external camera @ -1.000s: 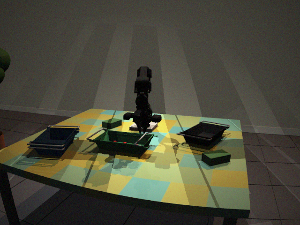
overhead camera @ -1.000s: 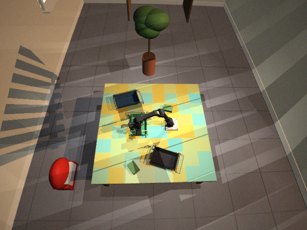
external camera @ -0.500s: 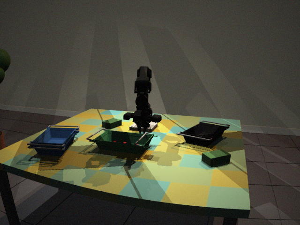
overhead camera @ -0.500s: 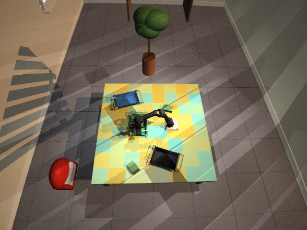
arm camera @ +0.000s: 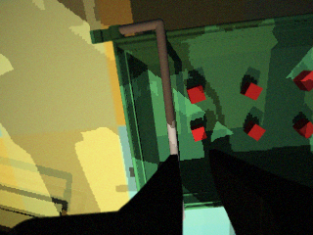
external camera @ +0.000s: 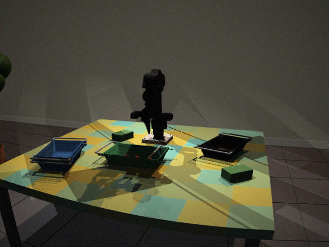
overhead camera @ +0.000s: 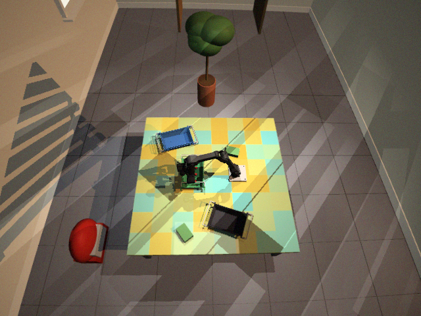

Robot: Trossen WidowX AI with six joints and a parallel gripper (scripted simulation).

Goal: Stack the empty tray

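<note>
The black tray is 37 cm to the left of my gripper tip, 22 cm behind it and 11 cm below it.
</note>
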